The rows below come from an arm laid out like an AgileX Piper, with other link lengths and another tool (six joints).
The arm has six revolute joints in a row. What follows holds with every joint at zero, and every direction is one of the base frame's. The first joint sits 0.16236 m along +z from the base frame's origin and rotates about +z. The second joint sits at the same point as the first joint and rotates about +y. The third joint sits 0.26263 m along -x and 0.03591 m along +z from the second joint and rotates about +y. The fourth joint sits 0.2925 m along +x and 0.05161 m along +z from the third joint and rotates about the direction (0.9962, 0, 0.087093). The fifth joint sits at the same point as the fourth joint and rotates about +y. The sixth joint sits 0.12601 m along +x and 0.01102 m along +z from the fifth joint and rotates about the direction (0.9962, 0, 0.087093). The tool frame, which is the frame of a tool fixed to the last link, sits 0.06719 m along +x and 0.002 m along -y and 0.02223 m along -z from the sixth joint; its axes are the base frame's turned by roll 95.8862, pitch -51.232 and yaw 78.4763 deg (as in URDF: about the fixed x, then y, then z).
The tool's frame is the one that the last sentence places.
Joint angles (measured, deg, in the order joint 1, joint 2, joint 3, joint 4, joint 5, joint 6), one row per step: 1.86, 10.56, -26.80, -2.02, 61.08, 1.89; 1.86, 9.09, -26.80, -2.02, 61.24, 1.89; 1.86, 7.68, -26.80, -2.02, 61.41, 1.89; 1.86, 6.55, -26.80, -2.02, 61.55, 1.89; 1.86, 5.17, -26.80, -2.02, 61.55, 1.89; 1.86, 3.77, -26.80, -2.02, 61.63, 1.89; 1.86, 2.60, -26.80, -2.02, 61.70, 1.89; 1.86, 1.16, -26.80, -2.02, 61.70, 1.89; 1.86, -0.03, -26.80, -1.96, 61.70, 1.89; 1.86, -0.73, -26.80, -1.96, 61.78, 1.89; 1.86, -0.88, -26.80, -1.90, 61.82, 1.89; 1.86, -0.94, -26.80, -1.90, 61.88, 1.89; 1.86, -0.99, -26.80, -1.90, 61.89, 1.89
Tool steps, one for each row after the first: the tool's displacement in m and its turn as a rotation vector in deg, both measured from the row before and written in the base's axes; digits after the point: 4 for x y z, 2 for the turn. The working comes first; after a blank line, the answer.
Tool pose at each row, in the base's axes (x y z in m, rotation vector in deg; the steps are taken from these numbers as rounded here): 0.1440, -0.0028, 0.2331, 144.48, 46.43, 51.13; 0.1417, -0.0029, 0.2364, 143.67, 46.01, 52.70; 0.1394, -0.0030, 0.2394, 142.89, 45.60, 54.19; 0.1376, -0.0030, 0.2418, 142.26, 45.28, 55.37; 0.1356, -0.0031, 0.2451, 141.36, 44.83, 57.00; 0.1334, -0.0032, 0.2482, 140.49, 44.39, 58.55; 0.1314, -0.0032, 0.2507, 139.75, 44.02, 59.83; 0.1292, -0.0033, 0.2540, 138.77, 43.54, 61.50; 0.1272, -0.0032, 0.2566, 137.99, 43.16, 62.91; 0.1259, -0.0032, 0.2580, 137.56, 42.95, 63.62; 0.1256, -0.0030, 0.2582, 137.52, 42.93, 63.78; 0.1254, -0.0030, 0.2581, 137.52, 42.93, 63.78; 0.1253, -0.0030, 0.2582, 137.49, 42.91, 63.83

-0.0023, -0.0001, 0.0033, 0.04, -1.30, 0.00; -0.0023, -0.0001, 0.0030, 0.04, -1.24, -0.01; -0.0018, 0.0000, 0.0024, 0.04, -0.99, 0.00; -0.0020, -0.0001, 0.0033, 0.04, -1.38, 0.00; -0.0022, -0.0001, 0.0031, 0.05, -1.32, 0.00; -0.0020, 0.0000, 0.0025, 0.03, -1.10, 0.00; -0.0022, -0.0001, 0.0033, 0.05, -1.44, 0.00; -0.0020, 0.0001, 0.0026, 0.09, -1.19, 0.03; -0.0013, 0.0000, 0.0014, 0.02, -0.62, 0.00; -0.0003, 0.0002, 0.0002, 0.05, -0.11, 0.03; -0.0002, 0.0000, -0.0001, 0.00, 0.00, 0.00; -0.0001, 0.0000, 0.0001, 0.00, -0.04, 0.00
